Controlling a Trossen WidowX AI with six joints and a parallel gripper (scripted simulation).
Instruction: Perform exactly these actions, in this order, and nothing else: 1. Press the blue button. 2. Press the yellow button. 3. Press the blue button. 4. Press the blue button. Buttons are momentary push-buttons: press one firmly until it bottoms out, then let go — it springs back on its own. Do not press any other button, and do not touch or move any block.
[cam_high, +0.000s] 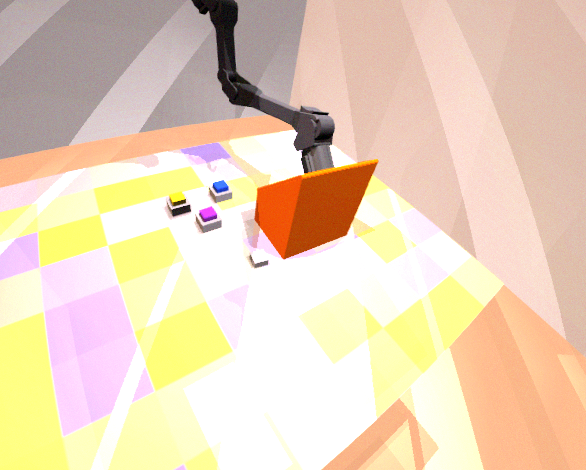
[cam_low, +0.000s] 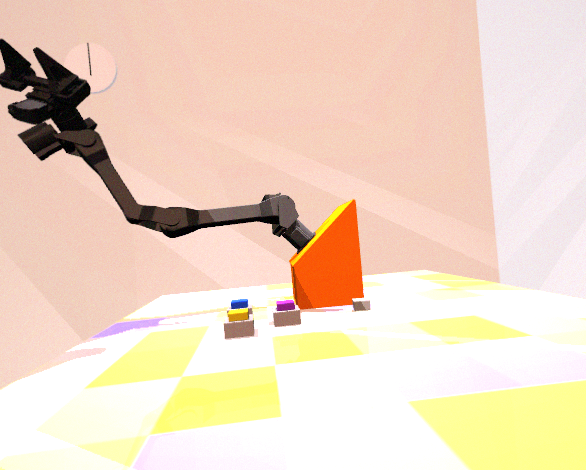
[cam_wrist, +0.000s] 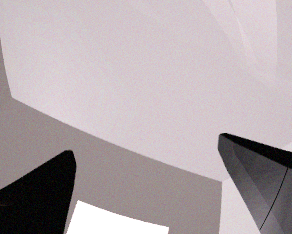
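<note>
Now: gripper tip 7 cm past the blue button, 36 cm to the right of it and 52 cm above it. Round my gripper tip: yellow button (5 cm ahead, 38 cm to the left, 52 cm below); magenta button (1 cm behind, 45 cm to the left, 52 cm below).
</note>
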